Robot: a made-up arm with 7 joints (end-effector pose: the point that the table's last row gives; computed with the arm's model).
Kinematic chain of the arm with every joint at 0, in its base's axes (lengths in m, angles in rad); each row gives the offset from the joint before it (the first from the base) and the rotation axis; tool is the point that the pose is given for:
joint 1: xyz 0 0 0.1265 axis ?
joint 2: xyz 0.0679 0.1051 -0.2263 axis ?
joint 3: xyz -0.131 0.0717 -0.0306 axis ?
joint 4: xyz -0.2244 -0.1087 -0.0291 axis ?
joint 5: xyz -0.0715 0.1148 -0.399 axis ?
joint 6: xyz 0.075 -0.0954 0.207 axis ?
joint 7: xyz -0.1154 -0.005 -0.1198 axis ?
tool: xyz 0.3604 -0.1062 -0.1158
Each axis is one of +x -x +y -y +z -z.
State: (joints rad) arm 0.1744 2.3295 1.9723 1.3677 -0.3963 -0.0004 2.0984
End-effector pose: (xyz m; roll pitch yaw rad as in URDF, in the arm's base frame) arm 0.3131 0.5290 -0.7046 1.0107 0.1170 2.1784
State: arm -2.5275 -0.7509 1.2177 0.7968 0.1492 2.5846 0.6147
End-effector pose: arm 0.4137 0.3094 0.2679 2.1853 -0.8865 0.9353
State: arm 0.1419 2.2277 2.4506 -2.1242 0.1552 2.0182 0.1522
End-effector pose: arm -0.0115 0.4132 0.0128 -0.8278 -0.8836 -2.7265
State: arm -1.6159 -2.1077 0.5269 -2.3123 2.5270 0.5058 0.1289
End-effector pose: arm 0.2023 -0.4508 -0.1783 2.2047 -0.5465 -1.5556
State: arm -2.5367 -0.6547 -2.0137 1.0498 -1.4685 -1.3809 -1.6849
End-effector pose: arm 0.3427 0.4092 -0.1013 0.1077 0.8814 1.5660
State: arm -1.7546 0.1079 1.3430 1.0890 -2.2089 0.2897 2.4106
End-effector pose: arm 0.6931 0.4676 -0.2967 1.5140 0.3375 -0.9209
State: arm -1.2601 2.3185 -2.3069 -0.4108 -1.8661 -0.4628 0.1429
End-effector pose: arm 0.0116 -0.0797 -0.0225 -1.3638 -1.3000 2.3063
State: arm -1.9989 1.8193 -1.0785 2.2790 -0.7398 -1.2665 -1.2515
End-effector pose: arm -0.0873 -0.3654 -0.4156 -1.7332 -0.5812 -2.3667
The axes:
joint 1: +z
joint 2: -y
joint 3: +x
joint 4: +y
joint 5: +x
joint 6: +y
joint 7: +x

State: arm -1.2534 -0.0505 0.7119 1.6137 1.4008 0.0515 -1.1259
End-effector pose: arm -0.0835 0.9597 -0.3680 1.9744 0.8016 0.4441
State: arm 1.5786 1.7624 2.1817 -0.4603 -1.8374 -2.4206 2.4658
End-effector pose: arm -0.4170 -0.5332 -0.4277 -1.2511 0.8295 -1.6159
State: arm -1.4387 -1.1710 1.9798 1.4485 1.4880 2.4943 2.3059
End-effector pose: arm -0.0007 0.4352 0.4652 1.1253 -0.2303 -2.8413
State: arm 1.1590 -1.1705 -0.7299 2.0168 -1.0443 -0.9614 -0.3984
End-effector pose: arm -0.2670 -0.3663 0.2449 1.8089 0.5245 -2.0583
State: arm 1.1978 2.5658 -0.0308 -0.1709 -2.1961 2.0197 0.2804
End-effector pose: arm -0.0215 0.9076 -0.0784 1.6983 0.7401 -0.1281
